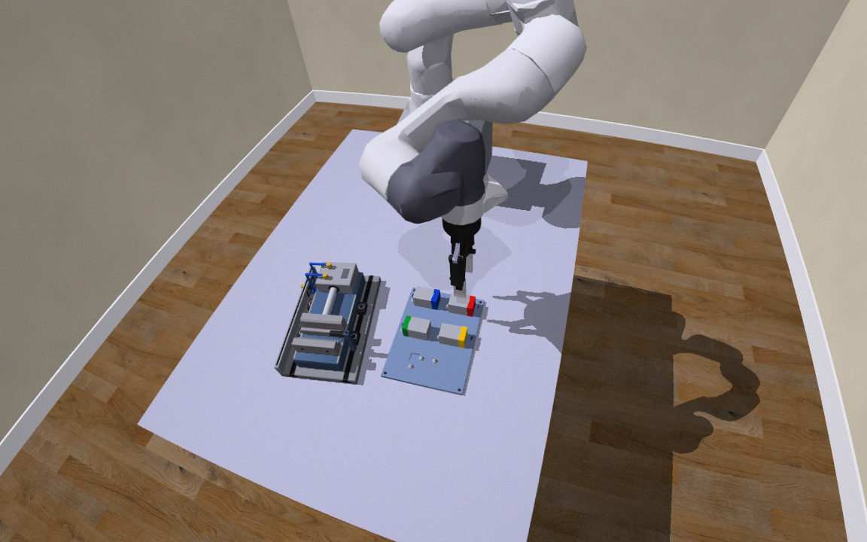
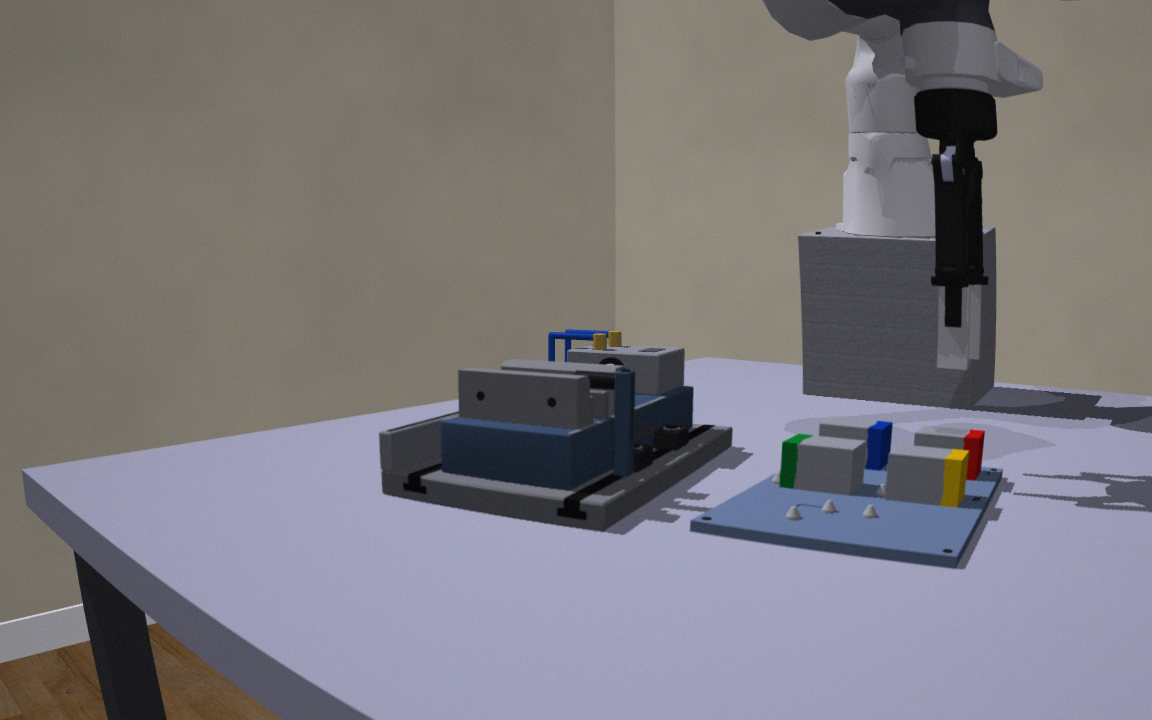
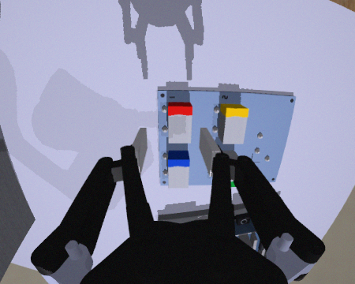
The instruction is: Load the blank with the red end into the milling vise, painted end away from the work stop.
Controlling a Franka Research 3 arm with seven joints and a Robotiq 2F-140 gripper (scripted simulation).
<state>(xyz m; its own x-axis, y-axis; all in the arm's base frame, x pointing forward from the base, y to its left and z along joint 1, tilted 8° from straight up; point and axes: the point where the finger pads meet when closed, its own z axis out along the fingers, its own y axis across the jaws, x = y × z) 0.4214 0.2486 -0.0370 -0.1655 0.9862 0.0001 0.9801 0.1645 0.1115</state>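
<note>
The red-ended blank is 100 mm below my hand and 10 mm ahead of it. The rest, counted from my hand: yellow-ended blank (100 mm below, 100 mm ahead, 10 mm to the left); blue infeed plate (130 mm below, 110 mm ahead, 30 mm to the right); blue-ended blank (100 mm below, 90 mm to the right, 20 mm ahead).
</note>
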